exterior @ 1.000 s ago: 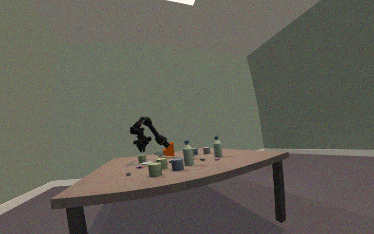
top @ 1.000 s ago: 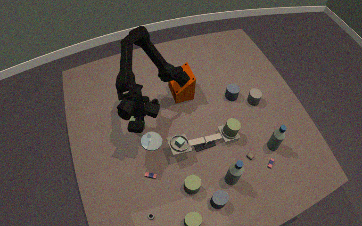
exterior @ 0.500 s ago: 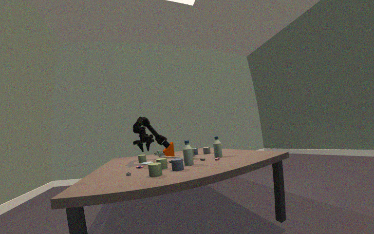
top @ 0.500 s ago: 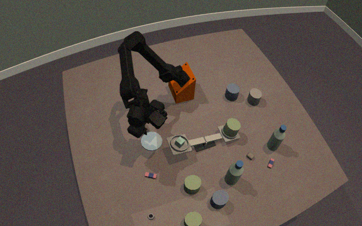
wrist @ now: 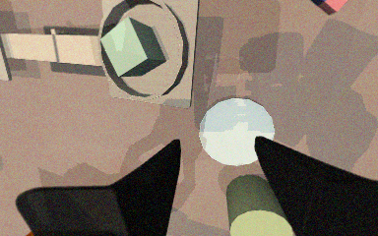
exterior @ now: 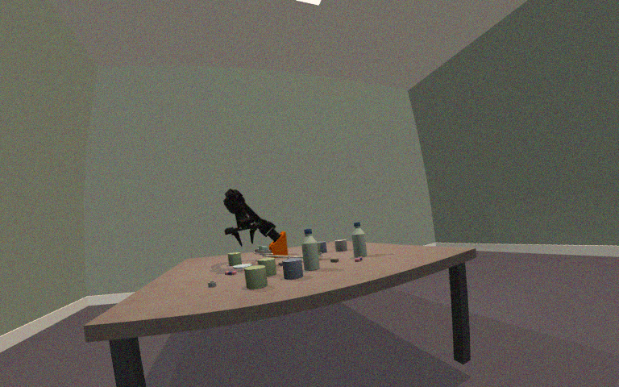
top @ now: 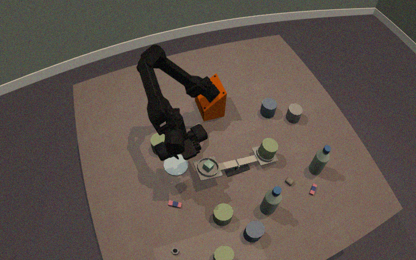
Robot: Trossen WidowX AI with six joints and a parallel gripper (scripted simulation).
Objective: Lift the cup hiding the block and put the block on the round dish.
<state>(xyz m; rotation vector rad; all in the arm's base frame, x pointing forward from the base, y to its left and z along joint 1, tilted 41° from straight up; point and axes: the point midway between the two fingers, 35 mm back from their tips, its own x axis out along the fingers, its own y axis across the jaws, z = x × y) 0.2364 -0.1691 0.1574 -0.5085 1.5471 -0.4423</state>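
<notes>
The green block is 60 mm ahead of my gripper tip, 70 mm to the left of it and 30 mm below it. The rest, counted from my gripper tip: balance 80 mm ahead, 190 mm to the left, 90 mm below; then balance beam 80 mm ahead, 190 mm to the left, 70 mm below; then round dish 40 mm behind, 30 mm to the right, 110 mm below.
</notes>
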